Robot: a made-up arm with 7 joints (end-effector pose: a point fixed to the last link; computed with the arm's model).
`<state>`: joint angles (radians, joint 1 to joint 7).
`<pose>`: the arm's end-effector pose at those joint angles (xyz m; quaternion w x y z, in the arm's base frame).
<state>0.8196 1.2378 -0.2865 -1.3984 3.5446 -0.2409 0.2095</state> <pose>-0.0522 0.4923 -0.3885 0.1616 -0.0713 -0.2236 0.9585</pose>
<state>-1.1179 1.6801 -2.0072 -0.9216 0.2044 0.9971 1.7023</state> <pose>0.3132 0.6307 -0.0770 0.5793 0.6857 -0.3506 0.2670</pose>
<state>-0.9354 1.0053 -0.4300 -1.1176 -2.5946 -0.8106 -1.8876</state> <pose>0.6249 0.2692 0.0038 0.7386 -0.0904 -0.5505 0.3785</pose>
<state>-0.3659 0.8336 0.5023 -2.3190 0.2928 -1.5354 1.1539</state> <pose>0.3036 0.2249 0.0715 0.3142 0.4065 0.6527 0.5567</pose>
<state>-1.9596 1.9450 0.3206 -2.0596 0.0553 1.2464 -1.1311</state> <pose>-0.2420 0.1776 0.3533 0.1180 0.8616 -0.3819 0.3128</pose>
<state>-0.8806 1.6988 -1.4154 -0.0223 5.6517 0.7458 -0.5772</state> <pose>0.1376 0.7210 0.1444 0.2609 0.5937 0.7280 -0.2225</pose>
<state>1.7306 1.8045 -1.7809 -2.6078 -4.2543 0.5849 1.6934</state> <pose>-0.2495 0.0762 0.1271 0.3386 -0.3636 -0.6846 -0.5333</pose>
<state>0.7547 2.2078 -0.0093 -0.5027 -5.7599 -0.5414 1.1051</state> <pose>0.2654 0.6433 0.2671 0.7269 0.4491 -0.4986 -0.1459</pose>
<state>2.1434 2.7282 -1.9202 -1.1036 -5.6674 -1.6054 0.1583</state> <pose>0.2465 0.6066 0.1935 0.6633 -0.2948 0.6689 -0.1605</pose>
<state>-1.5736 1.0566 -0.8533 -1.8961 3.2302 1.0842 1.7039</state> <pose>0.4448 -0.0780 0.2365 0.7141 -0.3501 0.5793 0.1786</pose>
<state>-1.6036 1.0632 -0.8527 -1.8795 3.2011 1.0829 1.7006</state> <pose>0.4417 -0.0772 0.2520 0.7273 -0.3625 0.5558 0.1749</pose>
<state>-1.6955 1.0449 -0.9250 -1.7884 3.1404 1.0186 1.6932</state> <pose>0.4545 -0.0903 0.2744 0.7322 -0.4042 0.5078 0.2065</pose>
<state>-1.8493 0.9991 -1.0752 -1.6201 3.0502 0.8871 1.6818</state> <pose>0.4798 -0.1156 0.3054 0.7251 -0.4754 0.4190 0.2696</pose>
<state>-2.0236 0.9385 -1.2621 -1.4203 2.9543 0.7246 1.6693</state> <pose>0.5031 -0.1406 0.3429 0.7048 -0.5561 0.2897 0.3317</pose>
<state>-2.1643 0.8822 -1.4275 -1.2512 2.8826 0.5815 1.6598</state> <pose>0.5154 -0.1558 0.3778 0.6752 -0.6201 0.1602 0.3660</pose>
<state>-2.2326 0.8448 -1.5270 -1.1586 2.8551 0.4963 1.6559</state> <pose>0.5222 -0.1630 0.3935 0.6514 -0.6508 0.0861 0.3804</pose>
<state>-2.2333 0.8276 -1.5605 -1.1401 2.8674 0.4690 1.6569</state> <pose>0.5312 -0.1668 0.3849 0.6425 -0.6527 0.0781 0.3937</pose>
